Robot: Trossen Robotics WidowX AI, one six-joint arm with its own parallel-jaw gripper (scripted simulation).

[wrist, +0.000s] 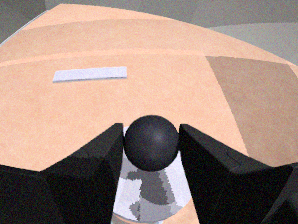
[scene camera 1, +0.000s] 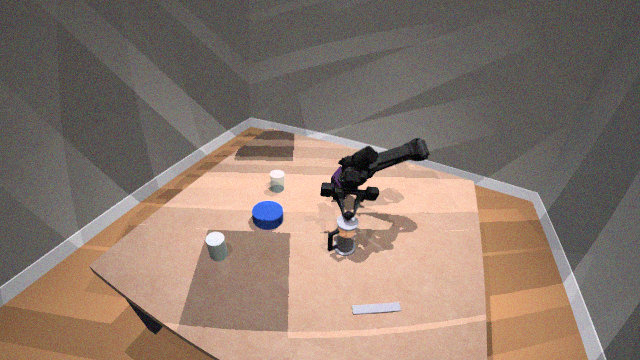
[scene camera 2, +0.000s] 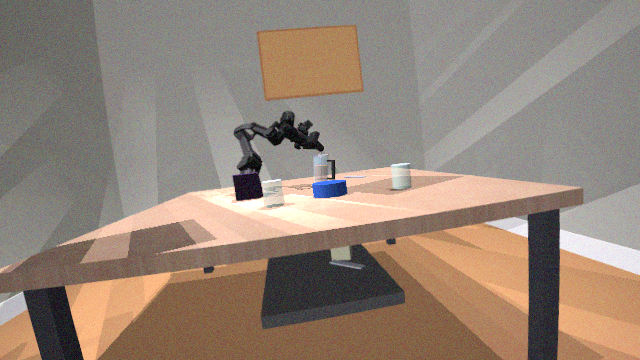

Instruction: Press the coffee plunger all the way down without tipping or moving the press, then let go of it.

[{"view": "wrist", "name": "gripper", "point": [151, 131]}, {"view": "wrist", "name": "flat grey strip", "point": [89, 74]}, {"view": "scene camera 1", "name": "gripper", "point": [348, 216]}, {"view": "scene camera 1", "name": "coffee press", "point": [344, 245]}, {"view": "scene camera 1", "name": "blue disc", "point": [267, 215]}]
